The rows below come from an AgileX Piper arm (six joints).
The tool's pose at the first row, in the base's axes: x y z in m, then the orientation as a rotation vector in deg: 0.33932 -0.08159 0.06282 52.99 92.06 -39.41
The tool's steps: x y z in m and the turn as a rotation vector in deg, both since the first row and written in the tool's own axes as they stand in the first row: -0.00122 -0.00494 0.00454 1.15 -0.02 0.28; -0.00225 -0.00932 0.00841 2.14 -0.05 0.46; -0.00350 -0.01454 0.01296 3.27 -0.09 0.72; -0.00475 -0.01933 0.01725 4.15 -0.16 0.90; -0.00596 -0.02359 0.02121 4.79 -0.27 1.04; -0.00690 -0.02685 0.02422 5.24 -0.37 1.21; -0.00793 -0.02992 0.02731 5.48 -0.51 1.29; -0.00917 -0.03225 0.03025 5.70 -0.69 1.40; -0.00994 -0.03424 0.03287 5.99 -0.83 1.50; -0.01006 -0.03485 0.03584 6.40 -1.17 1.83; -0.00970 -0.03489 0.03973 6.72 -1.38 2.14; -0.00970 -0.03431 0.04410 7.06 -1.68 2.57; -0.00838 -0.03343 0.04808 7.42 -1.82 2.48; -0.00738 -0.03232 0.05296 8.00 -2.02 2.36
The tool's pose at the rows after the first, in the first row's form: 0.33759 -0.08819 0.06280 54.02 91.64 -40.21; 0.33597 -0.09390 0.06278 54.86 91.29 -40.95; 0.33401 -0.10065 0.06278 55.86 90.85 -41.75; 0.33228 -0.10697 0.06285 56.59 90.48 -42.41; 0.33082 -0.11273 0.06298 57.10 90.15 -42.90; 0.32970 -0.11712 0.06310 57.51 89.86 -43.20; 0.32879 -0.12150 0.06330 57.67 89.63 -43.40; 0.32845 -0.12541 0.06376 57.82 89.36 -43.57; 0.32819 -0.12878 0.06384 58.03 89.10 -43.80; 0.32922 -0.13157 0.06326 58.40 88.51 -44.04; 0.33118 -0.13472 0.06203 58.76 88.07 -44.17; 0.33394 -0.13802 0.06106 59.17 87.47 -44.26; 0.33663 -0.14056 0.05890 59.29 87.31 -44.68; 0.34002 -0.14378 0.05686 59.52 87.05 -45.33
